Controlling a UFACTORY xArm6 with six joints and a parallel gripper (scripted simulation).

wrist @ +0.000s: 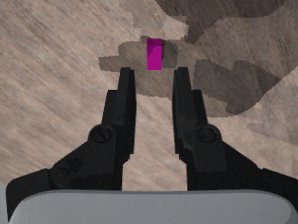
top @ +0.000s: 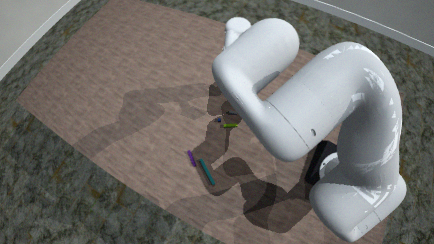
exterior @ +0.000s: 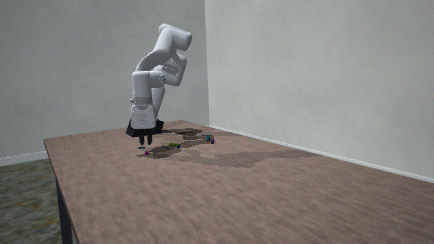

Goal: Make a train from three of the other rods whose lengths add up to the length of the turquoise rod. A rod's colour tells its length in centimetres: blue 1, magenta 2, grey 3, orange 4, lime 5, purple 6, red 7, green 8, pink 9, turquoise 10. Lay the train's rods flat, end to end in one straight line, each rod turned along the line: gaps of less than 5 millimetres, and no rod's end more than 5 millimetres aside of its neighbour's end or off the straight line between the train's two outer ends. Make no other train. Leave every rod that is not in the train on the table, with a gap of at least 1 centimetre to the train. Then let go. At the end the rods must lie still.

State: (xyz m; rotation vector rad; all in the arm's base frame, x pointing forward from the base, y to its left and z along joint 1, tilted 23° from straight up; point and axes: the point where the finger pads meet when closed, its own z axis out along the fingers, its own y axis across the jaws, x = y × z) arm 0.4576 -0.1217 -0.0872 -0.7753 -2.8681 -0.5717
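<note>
Right now the magenta rod is 60 mm below my hand. Also, from my hand: blue rod (10 mm behind, 150 mm to the left, 60 mm below); grey rod (110 mm behind, 10 mm to the left, 60 mm below); lime rod (60 mm behind, 150 mm to the left, 60 mm below).
</note>
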